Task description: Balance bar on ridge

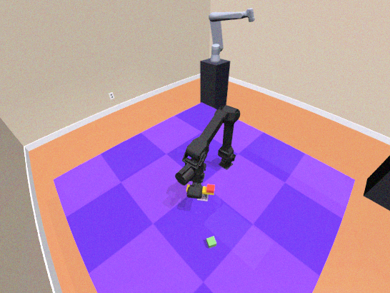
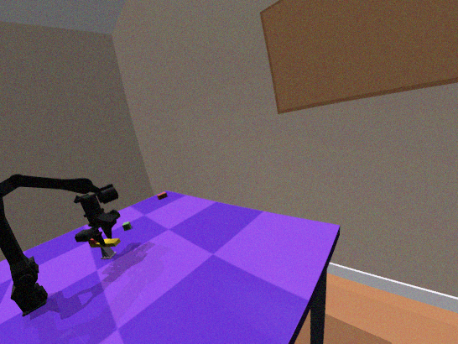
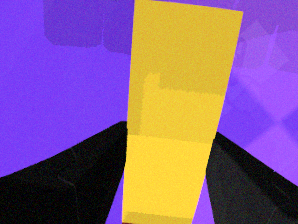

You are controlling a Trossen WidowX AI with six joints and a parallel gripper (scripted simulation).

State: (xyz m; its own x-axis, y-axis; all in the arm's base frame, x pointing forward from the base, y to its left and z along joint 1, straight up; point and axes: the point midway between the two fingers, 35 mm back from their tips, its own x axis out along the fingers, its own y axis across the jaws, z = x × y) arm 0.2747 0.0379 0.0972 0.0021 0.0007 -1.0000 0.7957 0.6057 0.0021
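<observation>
My gripper tip is 30 mm to the right of the yellow bar, 20 mm past it and 10 mm below it. The rest, counted from my gripper tip: small red block (470 mm ahead, 460 mm to the left, 50 mm below); then green cube (210 mm to the left, 120 mm ahead, 50 mm below).
</observation>
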